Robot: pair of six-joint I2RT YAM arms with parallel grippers.
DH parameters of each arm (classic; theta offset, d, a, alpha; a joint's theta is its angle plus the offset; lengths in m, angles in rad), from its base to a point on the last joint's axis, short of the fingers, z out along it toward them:
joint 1: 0 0.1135 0.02 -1.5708
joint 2: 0 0 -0.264 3.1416
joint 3: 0.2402 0 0.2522 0
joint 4: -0.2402 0 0.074 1.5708
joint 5: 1.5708 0 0 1.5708
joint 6: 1.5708 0.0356 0 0
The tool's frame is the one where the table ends.
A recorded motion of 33 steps. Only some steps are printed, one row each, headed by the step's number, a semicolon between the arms.
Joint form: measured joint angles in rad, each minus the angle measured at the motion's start. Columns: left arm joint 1, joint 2, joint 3, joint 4, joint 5, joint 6; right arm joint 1, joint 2, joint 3, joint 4, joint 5, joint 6.
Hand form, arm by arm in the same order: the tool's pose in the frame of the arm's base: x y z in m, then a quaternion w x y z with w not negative. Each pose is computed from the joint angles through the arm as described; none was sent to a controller.
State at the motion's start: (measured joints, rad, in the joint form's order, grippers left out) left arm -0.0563 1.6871 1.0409 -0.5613 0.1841 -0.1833; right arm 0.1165 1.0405 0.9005 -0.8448 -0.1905 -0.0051
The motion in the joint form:
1: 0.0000 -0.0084 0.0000 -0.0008 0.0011 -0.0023; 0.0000 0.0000 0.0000 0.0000 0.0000 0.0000
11: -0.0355 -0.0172 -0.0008 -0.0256 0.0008 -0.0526; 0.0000 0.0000 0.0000 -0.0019 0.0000 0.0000
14: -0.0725 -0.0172 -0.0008 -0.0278 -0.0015 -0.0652; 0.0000 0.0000 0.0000 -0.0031 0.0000 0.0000
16: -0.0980 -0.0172 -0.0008 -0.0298 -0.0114 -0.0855; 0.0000 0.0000 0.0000 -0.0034 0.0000 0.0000
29: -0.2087 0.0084 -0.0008 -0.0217 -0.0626 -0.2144; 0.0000 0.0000 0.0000 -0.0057 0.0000 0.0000
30: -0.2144 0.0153 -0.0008 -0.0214 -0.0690 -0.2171; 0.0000 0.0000 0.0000 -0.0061 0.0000 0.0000
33: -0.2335 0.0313 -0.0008 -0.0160 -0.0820 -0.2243; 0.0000 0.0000 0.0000 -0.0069 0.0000 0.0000
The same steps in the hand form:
1: 0.3196 -0.0246 0.1767 0.17129 -0.04620 0.97770 -0.11237; 0.1955 0.0297 0.2757 0.28200 -0.08532 0.94961 0.10692
11: 0.3153 -0.0356 0.1782 0.15820 -0.05434 0.97879 -0.11827; 0.1954 0.0296 0.2756 0.28110 -0.08525 0.94989 0.10689
14: 0.3135 -0.0471 0.1781 0.15439 -0.04271 0.97966 -0.12087; 0.1953 0.0296 0.2755 0.28052 -0.08521 0.95006 0.10688
16: 0.3121 -0.0547 0.1780 0.15171 -0.04114 0.98032 -0.11945; 0.1952 0.0296 0.2755 0.28038 -0.08520 0.95011 0.10687
29: 0.3070 -0.0878 0.1704 0.13667 -0.05524 0.98290 -0.11034; 0.1950 0.0296 0.2753 0.27928 -0.08511 0.95044 0.10684
30: 0.3070 -0.0894 0.1683 0.13419 -0.05453 0.98366 -0.10691; 0.1950 0.0296 0.2753 0.27909 -0.08510 0.95050 0.10684
33: 0.3067 -0.0952 0.1636 0.13009 -0.05006 0.98508 -0.10092; 0.1949 0.0296 0.2753 0.27871 -0.08507 0.95062 0.10683

